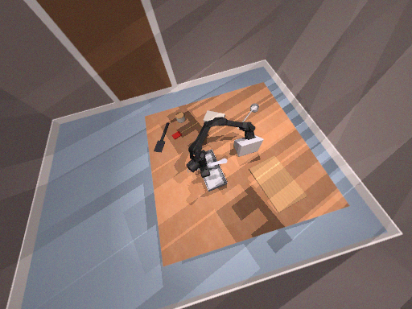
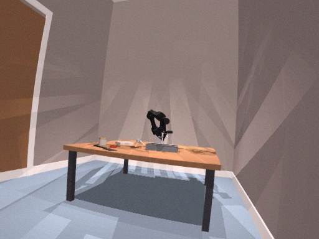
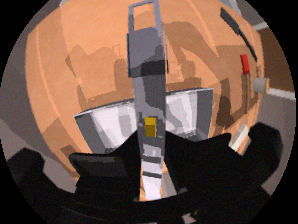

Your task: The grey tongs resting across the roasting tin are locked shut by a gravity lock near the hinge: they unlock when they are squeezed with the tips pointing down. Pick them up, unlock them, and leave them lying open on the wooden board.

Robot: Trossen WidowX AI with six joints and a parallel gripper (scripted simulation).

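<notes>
Right now my gripper tip is 40 mm below the yellow lock piece and 20 mm short of it. The rest, counted from my gripper tip: red spatula 460 mm to the right, 90 mm below, 40 mm ahead; then grey roasting tin 70 mm below, 40 mm behind; then black spatula 470 mm to the right, 250 mm ahead, 100 mm below.
</notes>
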